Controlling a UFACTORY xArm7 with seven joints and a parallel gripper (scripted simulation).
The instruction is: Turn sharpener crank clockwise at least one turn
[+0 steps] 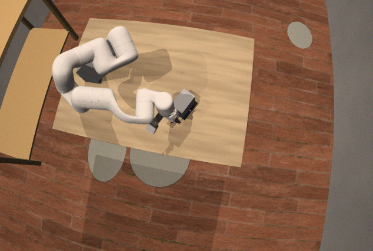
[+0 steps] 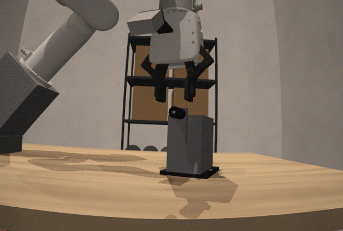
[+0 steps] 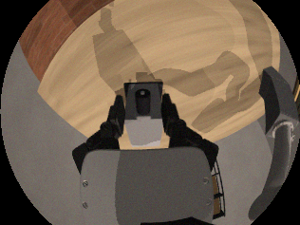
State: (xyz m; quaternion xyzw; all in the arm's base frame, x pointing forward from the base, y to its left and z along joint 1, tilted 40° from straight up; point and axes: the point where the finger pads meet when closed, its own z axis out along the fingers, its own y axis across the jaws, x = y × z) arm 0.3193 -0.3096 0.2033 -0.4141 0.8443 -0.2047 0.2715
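My hand is 1 cm short of the black crank knob, 1 cm to the right of it and 4 cm above it.
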